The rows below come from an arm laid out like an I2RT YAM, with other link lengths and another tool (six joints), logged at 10 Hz.
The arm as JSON. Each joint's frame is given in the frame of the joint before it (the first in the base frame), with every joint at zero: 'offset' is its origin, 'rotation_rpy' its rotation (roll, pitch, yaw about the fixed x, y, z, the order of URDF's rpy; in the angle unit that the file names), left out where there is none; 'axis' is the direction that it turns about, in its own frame. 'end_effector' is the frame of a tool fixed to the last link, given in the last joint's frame.
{
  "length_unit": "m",
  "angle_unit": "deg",
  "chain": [
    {
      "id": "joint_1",
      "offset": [
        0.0,
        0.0,
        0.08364
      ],
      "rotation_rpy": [
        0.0,
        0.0,
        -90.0
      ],
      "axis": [
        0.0,
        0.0,
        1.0
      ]
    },
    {
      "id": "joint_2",
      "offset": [
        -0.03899,
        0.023,
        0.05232
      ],
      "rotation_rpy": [
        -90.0,
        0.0,
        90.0
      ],
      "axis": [
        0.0,
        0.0,
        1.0
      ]
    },
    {
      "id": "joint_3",
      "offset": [
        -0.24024,
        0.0,
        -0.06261
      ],
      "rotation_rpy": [
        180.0,
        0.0,
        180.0
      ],
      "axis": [
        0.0,
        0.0,
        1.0
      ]
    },
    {
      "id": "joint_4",
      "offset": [
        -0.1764,
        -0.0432,
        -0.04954
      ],
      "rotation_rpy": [
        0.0,
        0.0,
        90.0
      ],
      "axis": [
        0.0,
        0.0,
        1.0
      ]
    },
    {
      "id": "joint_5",
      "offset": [
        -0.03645,
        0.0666,
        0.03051
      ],
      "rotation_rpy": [
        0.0,
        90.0,
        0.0
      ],
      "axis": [
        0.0,
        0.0,
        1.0
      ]
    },
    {
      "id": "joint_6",
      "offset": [
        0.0,
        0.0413,
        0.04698
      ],
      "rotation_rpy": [
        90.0,
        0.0,
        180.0
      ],
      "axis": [
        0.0,
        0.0,
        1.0
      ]
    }
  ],
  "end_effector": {
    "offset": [
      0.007,
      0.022,
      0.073
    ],
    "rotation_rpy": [
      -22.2,
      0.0,
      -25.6
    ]
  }
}
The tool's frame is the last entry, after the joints.
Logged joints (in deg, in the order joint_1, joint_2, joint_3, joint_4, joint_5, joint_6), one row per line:
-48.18 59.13 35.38 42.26 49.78 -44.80
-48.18 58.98 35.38 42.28 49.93 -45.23
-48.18 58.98 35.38 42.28 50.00 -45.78
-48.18 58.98 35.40 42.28 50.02 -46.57
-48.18 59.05 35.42 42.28 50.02 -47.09
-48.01 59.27 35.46 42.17 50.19 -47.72
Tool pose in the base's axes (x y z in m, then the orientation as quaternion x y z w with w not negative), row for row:
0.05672 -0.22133 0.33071 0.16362 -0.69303 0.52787 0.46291
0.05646 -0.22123 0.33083 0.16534 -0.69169 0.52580 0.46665
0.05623 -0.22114 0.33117 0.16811 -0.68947 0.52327 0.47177
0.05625 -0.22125 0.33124 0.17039 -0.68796 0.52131 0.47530
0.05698 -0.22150 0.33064 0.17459 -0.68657 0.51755 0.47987
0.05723 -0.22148 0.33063 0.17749 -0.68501 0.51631 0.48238
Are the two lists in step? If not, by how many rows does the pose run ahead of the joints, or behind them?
The pose runs 1 row ahead of the joints: the pose in row i belongs to the joints in row i + 1.
